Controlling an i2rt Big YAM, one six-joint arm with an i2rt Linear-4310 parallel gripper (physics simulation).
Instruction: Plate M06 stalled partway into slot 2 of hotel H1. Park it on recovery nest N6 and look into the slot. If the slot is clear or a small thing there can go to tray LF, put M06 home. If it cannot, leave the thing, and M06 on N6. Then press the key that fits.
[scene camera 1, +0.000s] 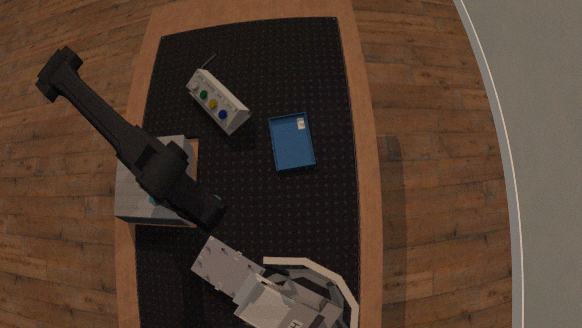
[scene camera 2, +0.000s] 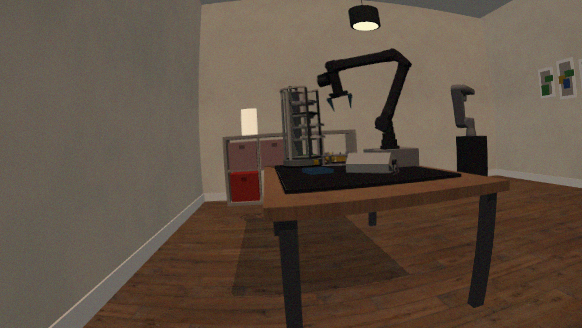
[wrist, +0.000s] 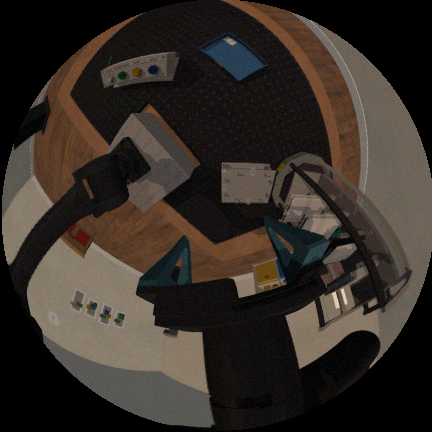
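Where they show: gripper, fingertip midpoint: (scene camera 2: 342, 109) (wrist: 224, 229); arm's base, link origin: (scene camera 2: 389, 148) (wrist: 130, 159).
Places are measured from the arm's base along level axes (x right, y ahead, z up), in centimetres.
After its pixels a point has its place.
My gripper (scene camera 2: 341, 107) {z 21.9, x 14.1, y 22.7 cm} (wrist: 224, 229) {z 21.9, x 14.1, y 22.7 cm} is open and empty, in the air beside the upper part of hotel H1 (scene camera 1: 270, 300) (scene camera 2: 285, 125) {z 15.4, x 27.0, y 55.3 cm} (wrist: 305, 157) {z -3.9, x 22.1, y 47.3 cm}. Pale plates show between the hotel's posts; I cannot tell which is M06, and slot 2's inside is hidden. The grey nest N6 (scene camera 1: 227, 267) {z -2.8, x 24.2, y 26.8 cm} (wrist: 240, 189) {z -2.8, x 25.1, y 24.0 cm}, with small clips and pins, lies beside the hotel with no plate seen on it. The blue tray LF (scene camera 1: 292, 145) {z -8.6, x -12.7, y 38.6 cm} (scene camera 2: 318, 171) {z -7.5, x -21.5, y 37.8 cm} (wrist: 232, 57) {z -8.5, x -12.8, y 37.8 cm} looks empty. The key box (scene camera 1: 234, 102) {z -1.4, x -21.3, y 21.7 cm} (scene camera 2: 370, 162) {z -4.4, x -28.5, y 15.5 cm} (wrist: 169, 65) {z -4.2, x -16.7, y 22.4 cm} has white, green, yellow and blue keys.
The grey block (scene camera 1: 131, 195) {z 0.1, x 10.1, y -5.5 cm} (scene camera 2: 407, 156) {z -4.0, x -7.5, y -8.0 cm} (wrist: 157, 175) {z 0.0, x 8.7, y 4.5 cm} under my arm's base stands at the table's edge, close to the nest. The hotel's tall posts and curved clear side rise near my right finger in the wrist view. A shelf unit (scene camera 2: 225, 170) stands behind the table.
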